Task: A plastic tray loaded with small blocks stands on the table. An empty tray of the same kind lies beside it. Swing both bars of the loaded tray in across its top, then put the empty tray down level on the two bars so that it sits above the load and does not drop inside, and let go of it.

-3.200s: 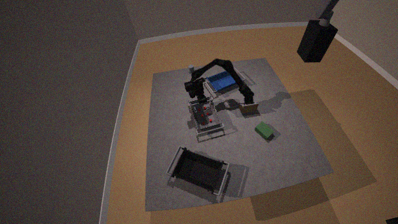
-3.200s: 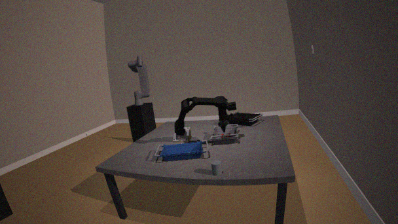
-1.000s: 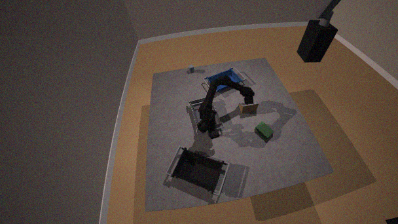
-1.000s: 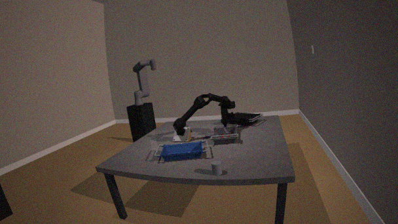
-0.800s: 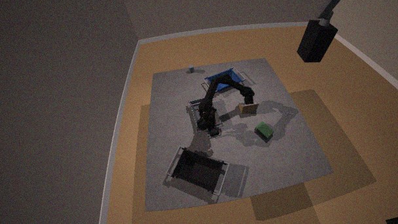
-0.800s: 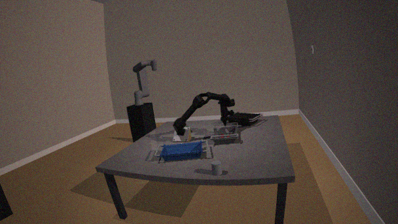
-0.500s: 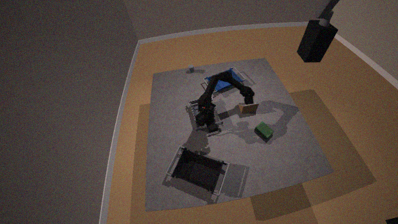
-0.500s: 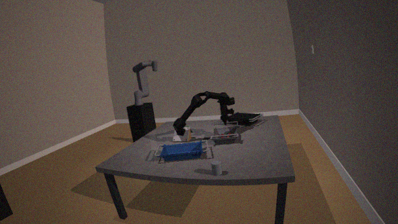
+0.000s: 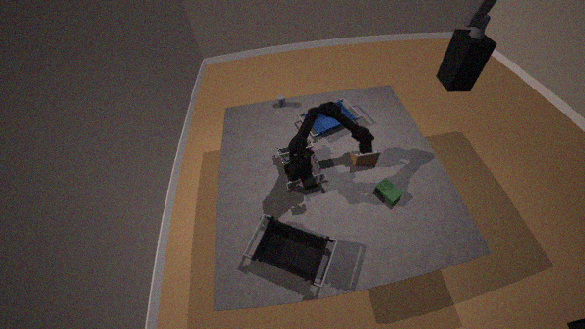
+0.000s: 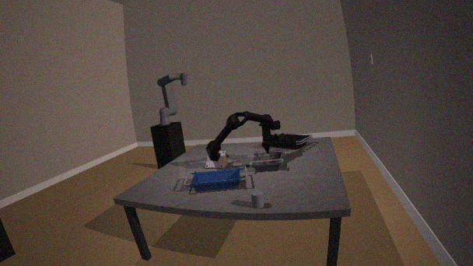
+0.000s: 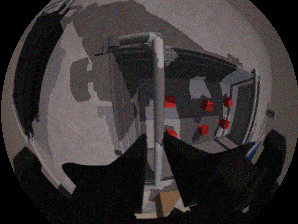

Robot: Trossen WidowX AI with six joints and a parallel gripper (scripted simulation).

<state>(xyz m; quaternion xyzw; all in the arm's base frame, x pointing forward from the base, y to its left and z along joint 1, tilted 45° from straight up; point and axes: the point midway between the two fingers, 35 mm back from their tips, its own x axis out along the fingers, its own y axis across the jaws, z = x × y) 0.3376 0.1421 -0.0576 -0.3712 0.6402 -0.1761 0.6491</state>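
The blue tray is 46 cm to the right of my gripper tip, 17 cm behind it and 1 cm below it. From my gripper tip the other things lie so: green block 42 cm behind, 8 cm to the left, 3 cm below.
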